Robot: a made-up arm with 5 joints.
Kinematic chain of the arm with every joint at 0, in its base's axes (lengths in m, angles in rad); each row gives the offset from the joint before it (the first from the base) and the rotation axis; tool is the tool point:
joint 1: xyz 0 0 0.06 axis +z
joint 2: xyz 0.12 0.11 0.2 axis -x
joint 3: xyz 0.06 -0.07 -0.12 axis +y
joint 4: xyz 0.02 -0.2 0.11 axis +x
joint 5: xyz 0.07 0 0.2 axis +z
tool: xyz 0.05 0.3 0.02
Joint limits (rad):
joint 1: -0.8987..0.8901
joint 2: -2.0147..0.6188
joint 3: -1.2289..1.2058
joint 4: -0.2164..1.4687
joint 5: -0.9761..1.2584
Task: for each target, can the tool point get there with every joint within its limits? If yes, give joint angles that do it. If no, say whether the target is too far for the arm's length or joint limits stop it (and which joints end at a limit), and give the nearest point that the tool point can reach.
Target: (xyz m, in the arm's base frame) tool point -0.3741 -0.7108 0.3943
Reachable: no: joint limits stop it (at a limit: joint 1, joint 4) | nearest point -0.1784 -0.5064 0.3498 | short by 0.286 m
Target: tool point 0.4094 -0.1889 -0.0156
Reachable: yes | joints -0.1814 -1.7005 0.7469 0.7949 0.7070
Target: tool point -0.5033 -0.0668 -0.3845
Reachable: no: joint limits stop it (at a limit: joint 1, joint 3, joint 4) | nearest point -0.3410 0.0143 -0.1820 | short by 0.272 m
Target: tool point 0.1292 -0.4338 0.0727
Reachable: yes | joints -0.4233 -0.9689 0.6041 1.2493 0.9471
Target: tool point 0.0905 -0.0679 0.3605
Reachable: yes | joints 0.6668 -0.8500 -0.1694 0.1856 0.7965
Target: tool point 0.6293 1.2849 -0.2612
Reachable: no: too far | nearest point 0.3724 0.7604 -0.0242 | short by 0.630 m
